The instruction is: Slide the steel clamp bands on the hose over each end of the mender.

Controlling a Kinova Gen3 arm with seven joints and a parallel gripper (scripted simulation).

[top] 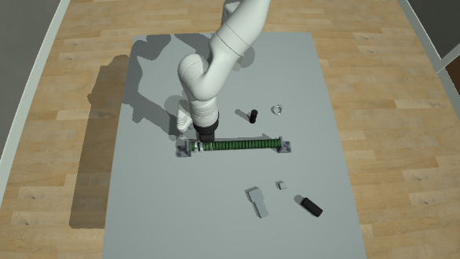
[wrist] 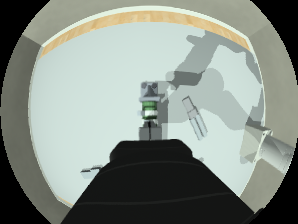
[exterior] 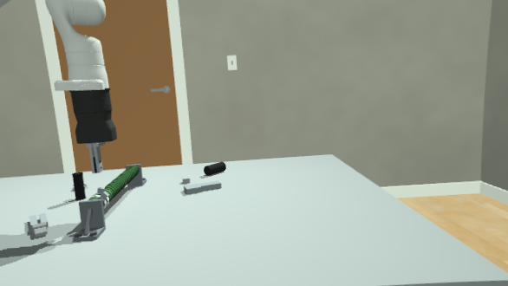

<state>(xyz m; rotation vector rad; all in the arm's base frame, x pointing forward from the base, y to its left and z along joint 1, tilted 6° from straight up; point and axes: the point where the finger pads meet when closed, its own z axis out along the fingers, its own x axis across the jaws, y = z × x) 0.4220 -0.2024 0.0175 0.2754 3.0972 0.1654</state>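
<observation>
Right now the grey stepped tool is 13 cm behind my hand, 2 cm to the left of it and 13 cm below it. From my hand the other things lie so: small grey cube: 20 cm ahead, 26 cm to the left, 12 cm below; black cylinder: 9 cm behind, 22 cm to the left, 10 cm below.
</observation>
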